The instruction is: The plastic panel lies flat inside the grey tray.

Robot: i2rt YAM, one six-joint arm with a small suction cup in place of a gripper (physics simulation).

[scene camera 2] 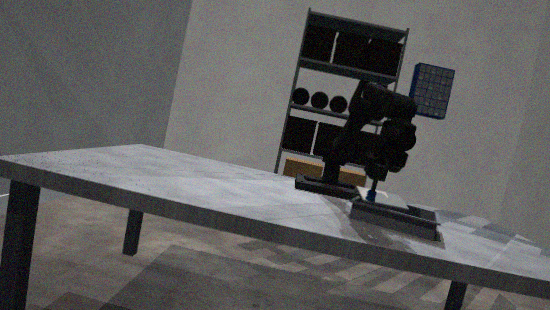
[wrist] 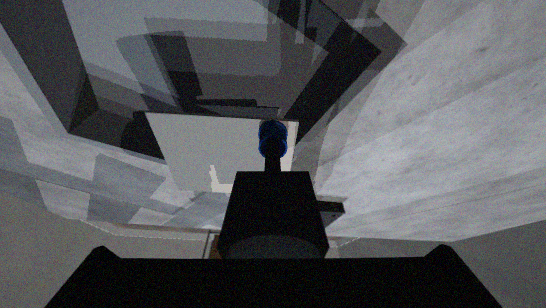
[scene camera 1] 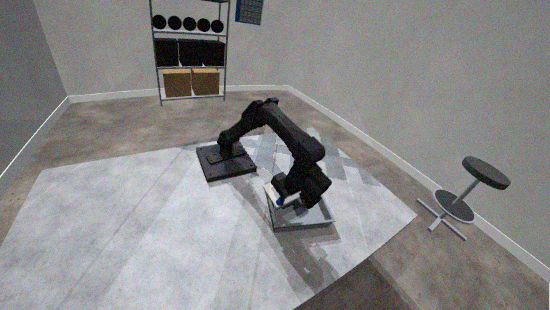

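The plastic panel is a thin off-white plate. The blue suction cup of my gripper is on the panel's face near one edge, and the panel hangs from it. The grey tray stands on the table. The panel is at about rim height, across the tray's wall on the arm-base side: part is over the tray and part reaches past the wall in the wrist view. Whether it touches the rim is hidden. The arm hides part of it in scene camera 1.
The arm's black base plate stands on the table close to the tray. A shelf rack with boxes, a blue wall unit and a stool are beyond the table.
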